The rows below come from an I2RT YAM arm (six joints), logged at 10 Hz.
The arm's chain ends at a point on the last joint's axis. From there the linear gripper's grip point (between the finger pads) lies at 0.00 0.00 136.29 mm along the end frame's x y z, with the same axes.
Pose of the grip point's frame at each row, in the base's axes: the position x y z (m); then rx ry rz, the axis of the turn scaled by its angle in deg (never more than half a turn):
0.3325 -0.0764 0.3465 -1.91 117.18 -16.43
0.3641 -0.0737 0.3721 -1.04 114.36 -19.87
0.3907 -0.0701 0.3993 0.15 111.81 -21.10
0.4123 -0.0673 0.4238 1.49 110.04 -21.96
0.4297 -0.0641 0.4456 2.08 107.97 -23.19
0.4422 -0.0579 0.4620 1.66 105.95 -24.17
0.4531 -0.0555 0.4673 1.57 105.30 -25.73
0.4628 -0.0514 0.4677 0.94 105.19 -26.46
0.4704 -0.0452 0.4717 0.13 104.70 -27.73
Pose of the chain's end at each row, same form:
0.2133 -0.0507 0.4073 -1.91 117.18 -16.43
0.2432 -0.0417 0.4263 -1.04 114.36 -19.87
0.2682 -0.0351 0.4477 0.15 111.81 -21.10
0.2891 -0.0296 0.4681 1.49 110.04 -21.96
0.3056 -0.0239 0.4851 2.08 107.97 -23.19
0.3170 -0.0169 0.4968 1.66 105.95 -24.17
0.3281 -0.0123 0.5002 1.57 105.30 -25.73
0.3378 -0.0078 0.5002 0.94 105.19 -26.46
0.3454 -0.0007 0.5028 0.13 104.70 -27.73

